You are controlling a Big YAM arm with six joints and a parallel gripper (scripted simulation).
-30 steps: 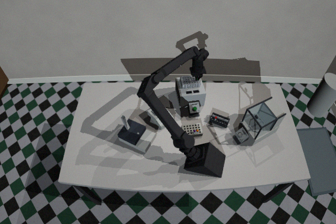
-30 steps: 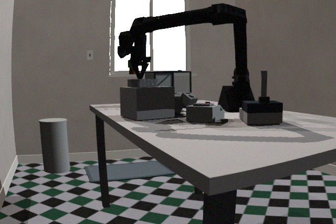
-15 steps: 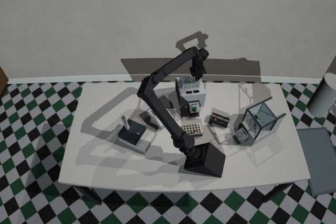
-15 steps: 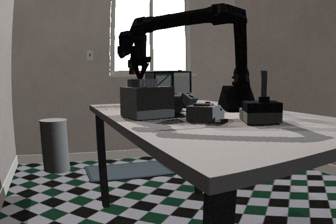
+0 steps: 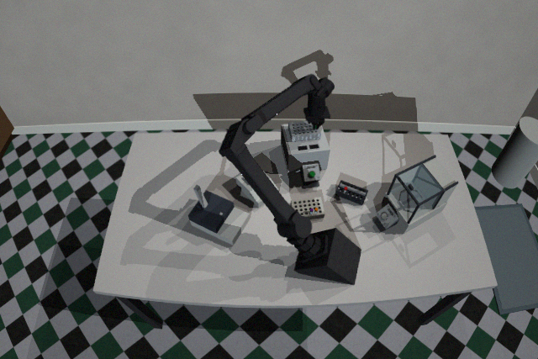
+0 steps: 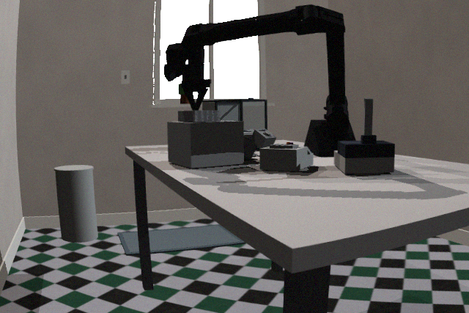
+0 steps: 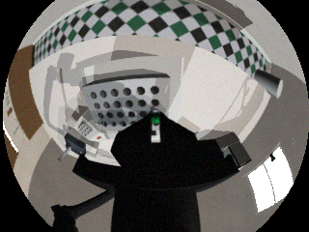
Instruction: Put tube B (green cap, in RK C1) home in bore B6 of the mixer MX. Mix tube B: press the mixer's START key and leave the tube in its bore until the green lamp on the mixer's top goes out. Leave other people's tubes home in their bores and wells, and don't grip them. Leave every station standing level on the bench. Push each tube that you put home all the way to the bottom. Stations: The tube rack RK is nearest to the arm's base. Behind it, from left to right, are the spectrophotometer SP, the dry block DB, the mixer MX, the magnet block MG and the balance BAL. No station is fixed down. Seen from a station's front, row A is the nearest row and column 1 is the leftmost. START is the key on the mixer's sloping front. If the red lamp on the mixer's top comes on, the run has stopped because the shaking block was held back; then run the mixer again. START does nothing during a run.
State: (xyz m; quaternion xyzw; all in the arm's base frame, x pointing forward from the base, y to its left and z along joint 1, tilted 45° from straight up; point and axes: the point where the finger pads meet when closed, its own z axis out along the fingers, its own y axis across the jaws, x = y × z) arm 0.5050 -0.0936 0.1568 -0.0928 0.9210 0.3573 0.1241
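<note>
My gripper is now 20 mm above the tube B. Round my hand: bore block (50 mm to the left, 30 mm below); green start key (170 mm behind, 110 mm below); magnet block MG (210 mm behind, 190 mm to the right, 160 mm below).
</note>
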